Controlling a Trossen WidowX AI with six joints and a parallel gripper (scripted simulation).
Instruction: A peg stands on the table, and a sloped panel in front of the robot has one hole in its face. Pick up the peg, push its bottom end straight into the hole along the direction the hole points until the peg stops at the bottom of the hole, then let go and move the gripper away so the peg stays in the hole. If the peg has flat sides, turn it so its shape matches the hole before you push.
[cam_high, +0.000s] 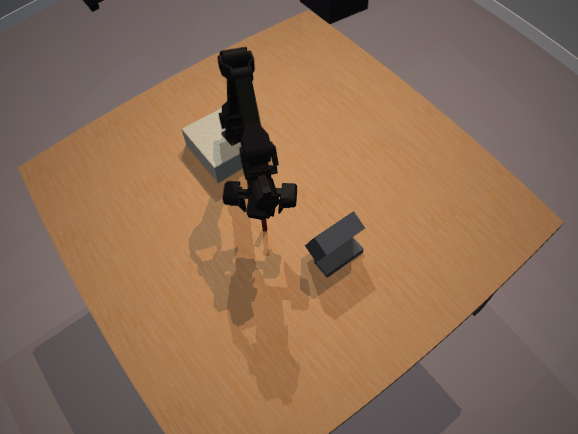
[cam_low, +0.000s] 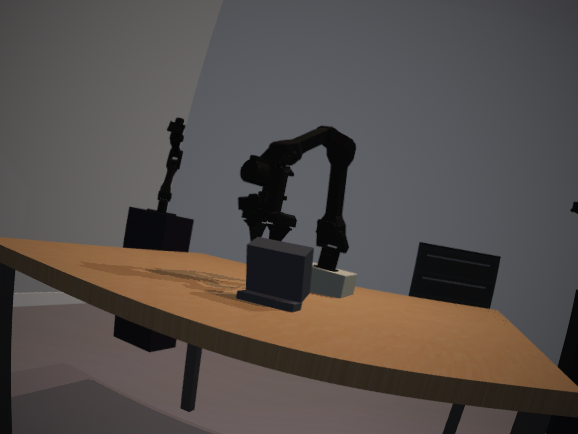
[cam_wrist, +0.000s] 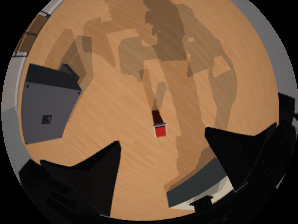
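Right now my gripper tip is 40 mm above the dark red peg. Round my gripper tip: dark sloped panel: 170 mm ahead, 120 mm to the left, 20 mm below.
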